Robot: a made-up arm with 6 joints. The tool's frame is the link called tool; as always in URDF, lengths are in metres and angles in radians. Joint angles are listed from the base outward.
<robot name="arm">
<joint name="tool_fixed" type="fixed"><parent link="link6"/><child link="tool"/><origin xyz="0 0 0" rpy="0 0 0"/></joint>
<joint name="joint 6" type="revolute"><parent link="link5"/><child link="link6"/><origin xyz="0 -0.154 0" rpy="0 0 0"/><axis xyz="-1 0 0"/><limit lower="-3.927" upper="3.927"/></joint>
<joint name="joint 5" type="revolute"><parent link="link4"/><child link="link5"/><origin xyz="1.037 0 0" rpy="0 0 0"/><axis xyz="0 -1 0"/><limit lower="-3.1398" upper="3.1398"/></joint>
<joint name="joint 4" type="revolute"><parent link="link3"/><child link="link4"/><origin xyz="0 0 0" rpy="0 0 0"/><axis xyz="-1 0 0"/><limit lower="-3.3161" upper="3.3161"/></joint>
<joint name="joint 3" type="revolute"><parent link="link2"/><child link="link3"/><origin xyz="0 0 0.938" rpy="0 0 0"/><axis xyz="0 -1 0"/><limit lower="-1.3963" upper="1.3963"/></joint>
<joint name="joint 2" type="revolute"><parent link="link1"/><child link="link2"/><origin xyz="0 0 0" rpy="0 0 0"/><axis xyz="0 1 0"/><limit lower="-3.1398" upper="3.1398"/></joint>
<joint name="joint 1" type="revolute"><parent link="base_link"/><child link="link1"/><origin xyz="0 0 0.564" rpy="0 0 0"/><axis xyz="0 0 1"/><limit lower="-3.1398" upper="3.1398"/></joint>
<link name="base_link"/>
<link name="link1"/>
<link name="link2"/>
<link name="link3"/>
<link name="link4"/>
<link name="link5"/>
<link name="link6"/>
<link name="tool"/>
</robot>
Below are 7 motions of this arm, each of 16 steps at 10 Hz.
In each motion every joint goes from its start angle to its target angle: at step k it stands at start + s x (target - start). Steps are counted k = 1, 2, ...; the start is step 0. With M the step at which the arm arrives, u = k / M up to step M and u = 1 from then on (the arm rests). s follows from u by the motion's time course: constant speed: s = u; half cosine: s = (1 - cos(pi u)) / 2; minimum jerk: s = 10 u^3 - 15 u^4 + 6 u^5.
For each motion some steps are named. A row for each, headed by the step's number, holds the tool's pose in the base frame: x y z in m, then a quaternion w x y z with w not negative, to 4 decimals.
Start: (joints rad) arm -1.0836 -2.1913 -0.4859 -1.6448 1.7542 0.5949
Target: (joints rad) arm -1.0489 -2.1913 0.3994 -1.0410 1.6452 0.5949
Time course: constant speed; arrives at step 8
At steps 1, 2, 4, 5, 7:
1: -0.4087 0.7630 1.0620 0.0332 -0.2716 0.9435 0.1869
2: -0.4770 0.8568 1.0441 0.0558 -0.2444 0.9588 0.1335
4: -0.6122 1.0366 0.9694 0.1120 -0.1902 0.9749 0.0304
5: -0.6774 1.1199 0.9131 0.1452 -0.1640 0.9755 -0.0186
7: -0.7991 1.2669 0.7649 0.2203 -0.1151 0.9624 -0.1094

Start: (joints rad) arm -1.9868 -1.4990 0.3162 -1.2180 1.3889 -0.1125
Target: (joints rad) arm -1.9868 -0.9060 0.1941 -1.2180 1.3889 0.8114
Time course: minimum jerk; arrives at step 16
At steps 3, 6, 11, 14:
3: 0.3585 0.9432 1.7027 0.0998 -0.3777 -0.9149 0.1011
6: 0.2816 0.7690 1.8251 0.0581 -0.3806 -0.9198 -0.0757
11: 0.0773 0.3067 1.9892 0.0381 0.3590 0.7990 0.4810
14: 0.0138 0.1629 2.0011 0.0641 0.3452 0.7285 0.5883

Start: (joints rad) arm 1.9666 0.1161 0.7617 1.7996 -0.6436 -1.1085
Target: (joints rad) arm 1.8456 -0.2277 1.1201 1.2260 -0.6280 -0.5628
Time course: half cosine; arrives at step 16
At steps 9, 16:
9: -0.0739 0.2755 2.4796 0.8173 0.1996 -0.3016 0.4487
16: 0.0837 -0.1050 2.5212 0.8011 0.2717 -0.3206 0.4262

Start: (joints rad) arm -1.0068 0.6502 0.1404 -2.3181 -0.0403 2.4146
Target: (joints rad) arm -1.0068 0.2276 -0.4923 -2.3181 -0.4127 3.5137
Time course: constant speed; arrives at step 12
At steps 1, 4, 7, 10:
1: 0.8264 -1.1107 0.7107 0.8703 0.0388 0.2454 -0.4252
4: 0.7636 -1.0114 0.7203 0.8840 -0.0781 0.2851 -0.3621
7: 0.6969 -0.9059 0.7226 0.8810 -0.1964 0.3114 -0.2971
10: 0.6268 -0.7952 0.7172 0.8614 -0.3137 0.3247 -0.2328

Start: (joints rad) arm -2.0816 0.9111 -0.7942 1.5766 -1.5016 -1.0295
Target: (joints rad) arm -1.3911 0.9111 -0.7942 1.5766 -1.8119 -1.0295
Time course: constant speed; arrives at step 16
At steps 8, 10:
8: -0.1235 -0.7446 0.0906 0.0699 -0.0485 -0.8997 0.4281
10: -0.0589 -0.7524 0.0906 0.0675 0.0010 -0.9004 0.4297

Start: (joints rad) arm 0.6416 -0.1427 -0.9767 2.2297 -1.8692 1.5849
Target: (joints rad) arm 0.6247 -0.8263 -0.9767 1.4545 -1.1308 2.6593
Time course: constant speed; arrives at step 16
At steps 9, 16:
9: 0.4053 0.3390 1.0593 0.5076 0.7806 -0.3415 -0.1279
16: 0.3011 0.1951 1.1954 0.5161 0.8129 -0.1689 -0.2104

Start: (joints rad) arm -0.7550 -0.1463 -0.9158 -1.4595 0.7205 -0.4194
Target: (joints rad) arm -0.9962 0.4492 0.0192 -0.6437 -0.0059 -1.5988
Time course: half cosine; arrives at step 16
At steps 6, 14, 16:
6: 0.4746 -0.5994 0.7484 0.4013 0.6661 -0.3532 -0.5201
14: 0.6072 -1.1374 0.8866 0.2893 0.8134 -0.3385 -0.3744
16: 0.6093 -1.1677 0.8926 0.2800 0.8183 -0.3365 -0.3725

